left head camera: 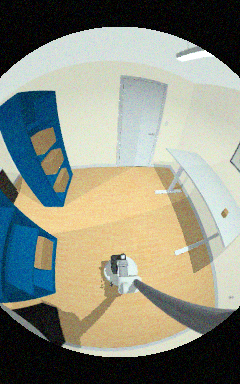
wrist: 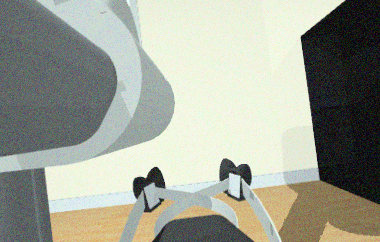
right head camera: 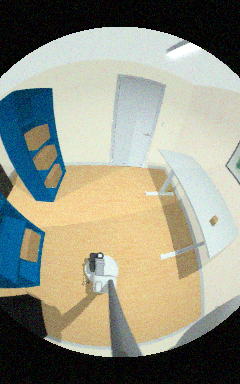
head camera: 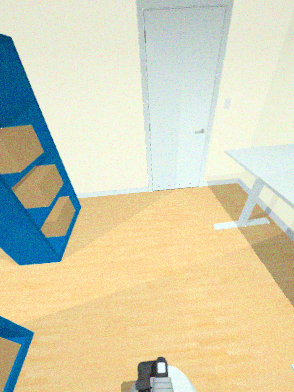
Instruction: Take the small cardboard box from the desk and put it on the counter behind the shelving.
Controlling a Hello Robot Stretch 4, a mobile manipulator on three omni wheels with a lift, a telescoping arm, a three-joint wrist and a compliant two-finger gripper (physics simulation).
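Frame: origin at the robot's base, x right, y down, z ahead, level; millimetres.
Seen in the pictures: gripper, fingertip midpoint: [left head camera: 115, 285] [wrist: 191, 176] [right head camera: 92, 283].
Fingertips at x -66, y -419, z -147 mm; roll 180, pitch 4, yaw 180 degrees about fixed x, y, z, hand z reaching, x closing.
Note:
A point is followed by its place in that frame.
The small cardboard box [left head camera: 225, 213] {x 978, y -972, z 288 mm} [right head camera: 214, 220] {x 985, y -972, z 294 mm} lies on the white desk [left head camera: 197, 172] {x 979, y -922, z 924 mm} [right head camera: 190, 180] {x 965, y -922, z 834 mm} at the right, near the desk's near end. The desk also shows in the head camera view [head camera: 272, 162], without the box. My gripper [wrist: 191, 176] {x -66, y -419, z -147 mm} is open in the wrist view, its two fingertips apart with wall and floor showing between them. It is far from the box. Blue shelving [head camera: 37, 250] {x -1170, y -214, z 1007 mm} [left head camera: 10, 117] {x -1212, y -1642, z 1004 mm} [right head camera: 12, 115] {x -1100, y -1582, z 1011 mm} stands at the left. I cannot make out the counter behind the shelving with certainty.
A second blue shelf unit [head camera: 22, 345] {x -1001, y -48, z 316 mm} [left head camera: 50, 280] {x -984, y -48, z -302 mm} [right head camera: 35, 277] {x -977, y -48, z -382 mm} stands nearer at the left. A black block [left head camera: 47, 320] [right head camera: 22, 310] [wrist: 345, 105] {x -901, y -484, z -1206 mm} stands beside it. A door [head camera: 180, 100] {x 416, y -1266, z 2245 mm} [left head camera: 140, 120] {x 423, y -1153, z 2245 mm} [right head camera: 136, 120] {x 445, y -1149, z 2246 mm} is in the far wall.

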